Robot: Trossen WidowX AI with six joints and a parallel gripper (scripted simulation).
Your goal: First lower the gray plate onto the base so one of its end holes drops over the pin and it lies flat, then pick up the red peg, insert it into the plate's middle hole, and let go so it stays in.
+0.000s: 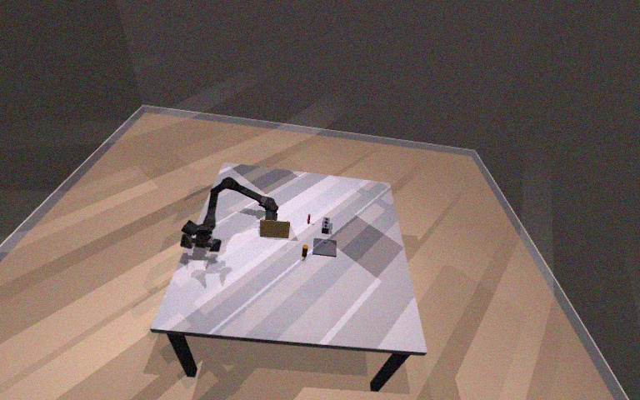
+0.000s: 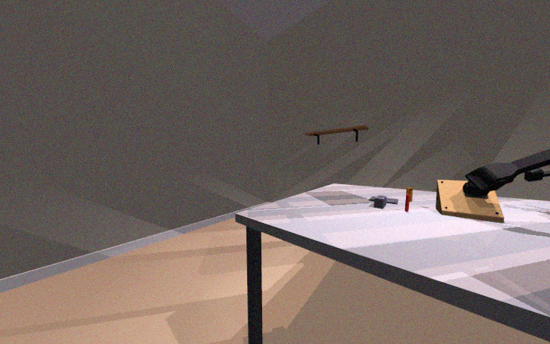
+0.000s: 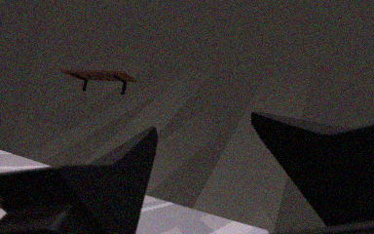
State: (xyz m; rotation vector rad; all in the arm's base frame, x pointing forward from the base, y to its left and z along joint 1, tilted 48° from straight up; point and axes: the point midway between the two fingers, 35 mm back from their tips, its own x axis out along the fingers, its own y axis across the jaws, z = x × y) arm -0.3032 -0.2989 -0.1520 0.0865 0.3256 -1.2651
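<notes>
Now: the gray plate 64 cm ahead of my gripper tip, 42 cm to the left of it and 20 cm below it. The rest, counted from my gripper tip: gray base: 64 cm ahead, 27 cm to the left, 22 cm below; then orange cylinder: 51 cm ahead, 19 cm to the left, 19 cm below; then red peg: 53 cm ahead, 45 cm to the left, 19 cm below.
</notes>
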